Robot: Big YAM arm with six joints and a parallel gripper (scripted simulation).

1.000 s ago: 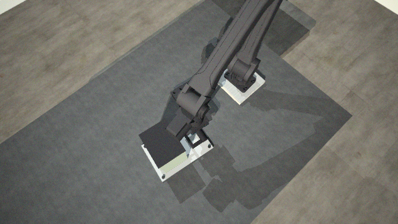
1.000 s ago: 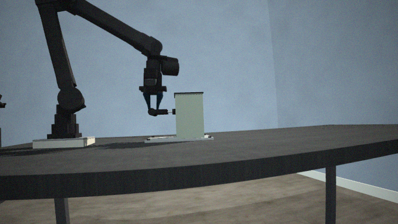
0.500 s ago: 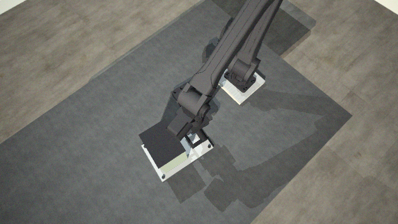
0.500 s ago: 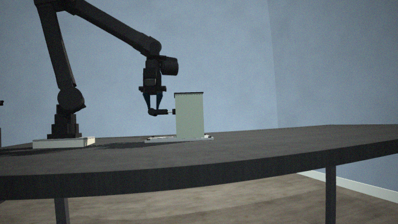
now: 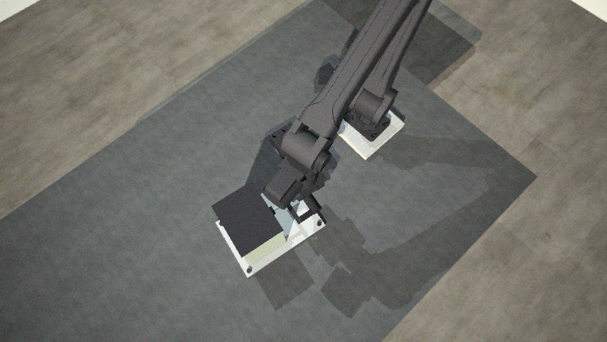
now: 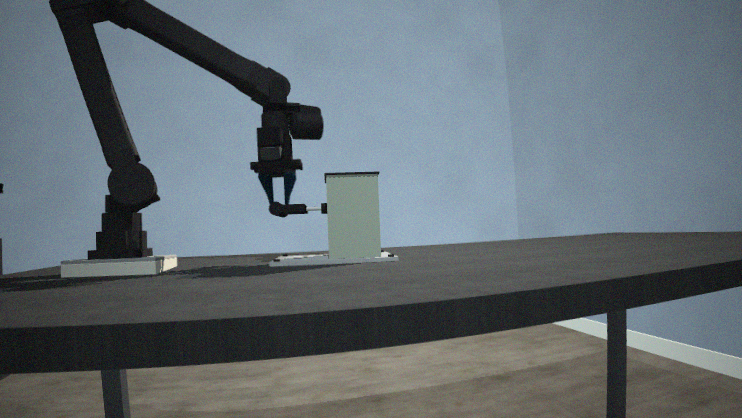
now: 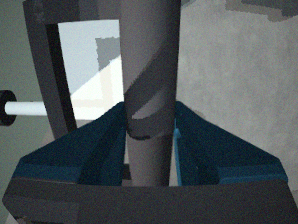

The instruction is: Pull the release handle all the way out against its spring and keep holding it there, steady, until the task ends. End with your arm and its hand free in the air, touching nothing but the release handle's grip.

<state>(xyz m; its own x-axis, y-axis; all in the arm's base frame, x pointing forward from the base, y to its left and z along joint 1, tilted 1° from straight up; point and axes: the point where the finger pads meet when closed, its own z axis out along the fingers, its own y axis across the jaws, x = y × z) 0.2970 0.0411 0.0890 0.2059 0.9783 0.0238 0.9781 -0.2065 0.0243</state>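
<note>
Right now the release handle is 5 cm ahead of my hand, 1 cm to the right of it and 1 cm below it.
</note>
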